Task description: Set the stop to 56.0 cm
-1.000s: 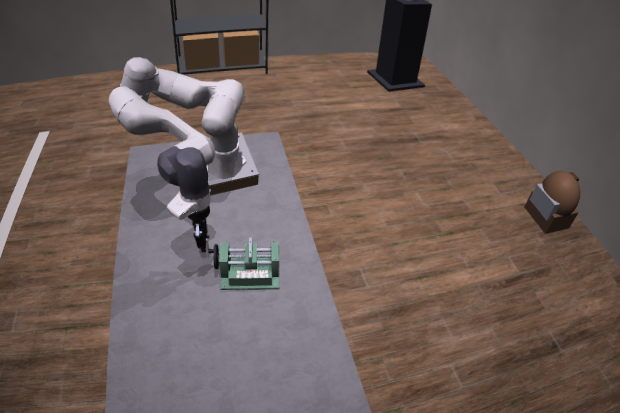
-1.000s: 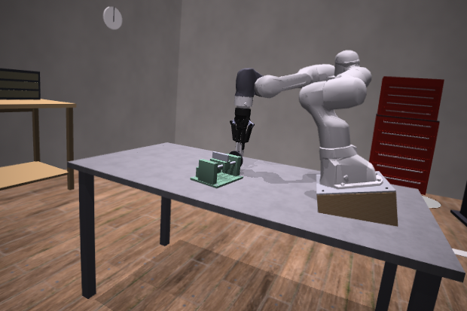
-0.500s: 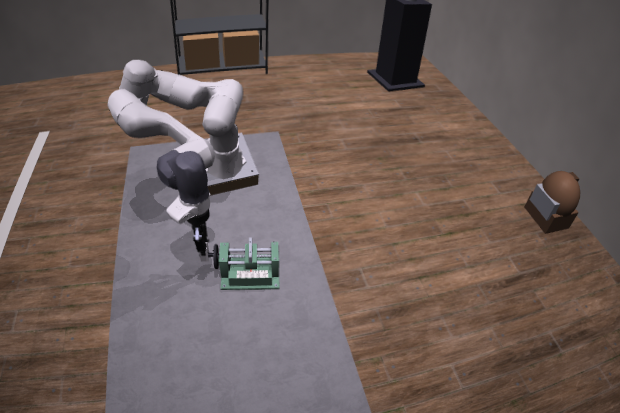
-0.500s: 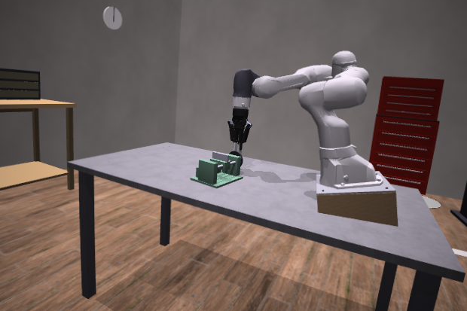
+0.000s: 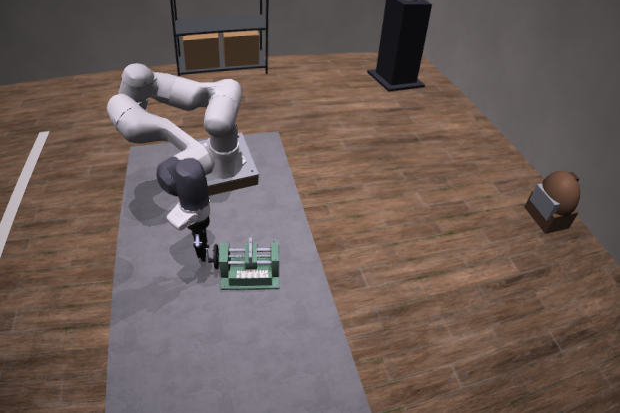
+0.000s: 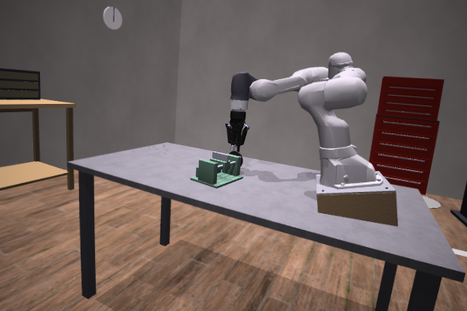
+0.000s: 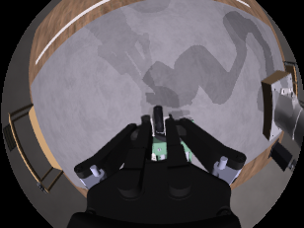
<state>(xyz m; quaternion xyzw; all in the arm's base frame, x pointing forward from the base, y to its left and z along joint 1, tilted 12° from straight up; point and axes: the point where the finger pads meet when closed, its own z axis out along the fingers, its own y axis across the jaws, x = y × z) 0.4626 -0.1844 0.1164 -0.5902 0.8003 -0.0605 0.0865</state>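
Now: hand 20 mm to the right of the black handwheel and 20 mm above it. Also, from my hand: stop carriage: 150 mm to the left, 30 mm ahead, 10 mm below.
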